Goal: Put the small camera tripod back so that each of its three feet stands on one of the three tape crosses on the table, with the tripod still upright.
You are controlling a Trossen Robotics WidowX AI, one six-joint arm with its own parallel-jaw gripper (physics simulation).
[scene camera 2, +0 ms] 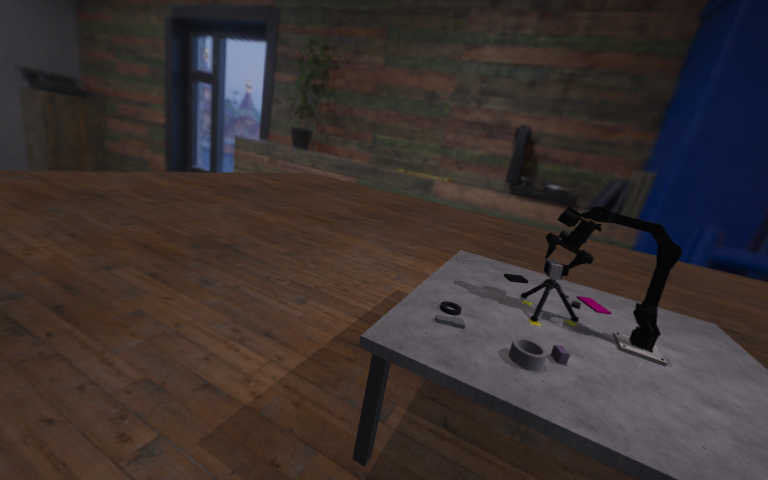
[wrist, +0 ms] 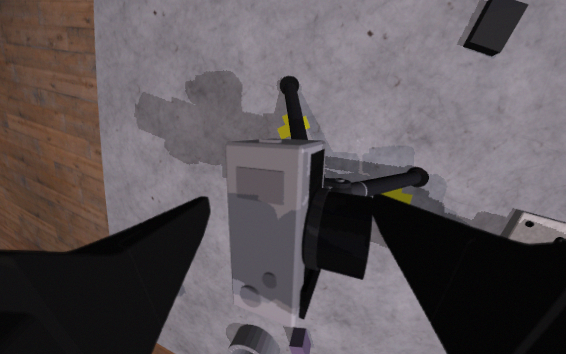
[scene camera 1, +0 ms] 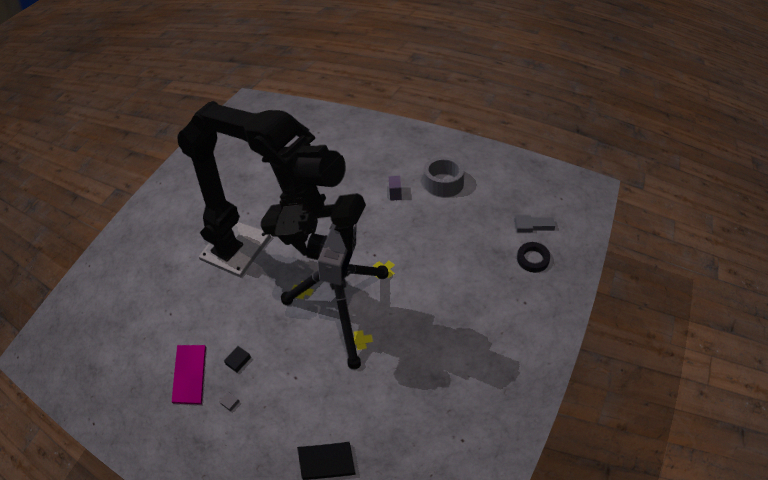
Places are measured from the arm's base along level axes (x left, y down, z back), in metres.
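Pixels of known places: gripper, between the fingertips: [wrist: 291,203] [scene camera 1: 327,252]; arm's base, origin of its link: [scene camera 2: 640,345] [scene camera 1: 226,248].
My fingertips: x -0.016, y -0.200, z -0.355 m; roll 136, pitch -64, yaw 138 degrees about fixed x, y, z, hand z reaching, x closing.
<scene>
Ahead of a thing's pixels: the offset from my fingertips to its middle. "*": to the spot under its first point.
The tripod [scene camera 1: 343,316] [scene camera 2: 546,300] stands upright, carrying a grey camera [scene camera 1: 331,268] [scene camera 2: 555,270] [wrist: 265,225]. In scene camera 1, its front foot @(* dx -0.078, dy +0.196, dz -0.087 m) [scene camera 1: 353,362] is beyond one yellow cross @(dx -0.017, dy +0.213, dz -0.059 m) [scene camera 1: 365,340] and its left foot @(* dx -0.023, dy +0.192, dz +0.122 m) [scene camera 1: 287,298] is just outside another cross @(* dx -0.009, dy +0.147, dz +0.074 m) [scene camera 1: 305,292]. Its right foot @(* dx +0.141, dy +0.190, dz -0.011 m) [scene camera 1: 382,272] overlaps the edge of the third cross @(dx +0.165, dy +0.213, dz +0.003 m) [scene camera 1: 390,265]; exact contact is unclear. My gripper [scene camera 1: 328,252] [scene camera 2: 556,264] [wrist: 291,203] is open, with its fingers on either side of the camera, not holding it. The camera hides one foot in the wrist view.
Near the robot base [scene camera 1: 249,232] lie a magenta slab @(dx -0.307, dy +0.209, dz +0.194 m) [scene camera 1: 189,374] [scene camera 2: 593,305], a dark block @(dx -0.207, dy +0.206, dz +0.124 m) [scene camera 1: 237,359] and a small grey block @(dx -0.300, dy +0.207, dz +0.072 m) [scene camera 1: 229,402]. A black slab @(dx -0.294, dy +0.206, dz -0.170 m) [scene camera 1: 326,460] lies farther off. A grey cylinder @(dx +0.476, dy +0.189, dz +0.027 m) [scene camera 1: 444,189], purple block @(dx +0.382, dy +0.193, dz +0.111 m) [scene camera 1: 394,189], black ring @(dx +0.361, dy +0.206, dz -0.277 m) [scene camera 1: 533,267] and grey stepped piece @(dx +0.461, dy +0.206, dz -0.239 m) [scene camera 1: 535,224] lie opposite.
</scene>
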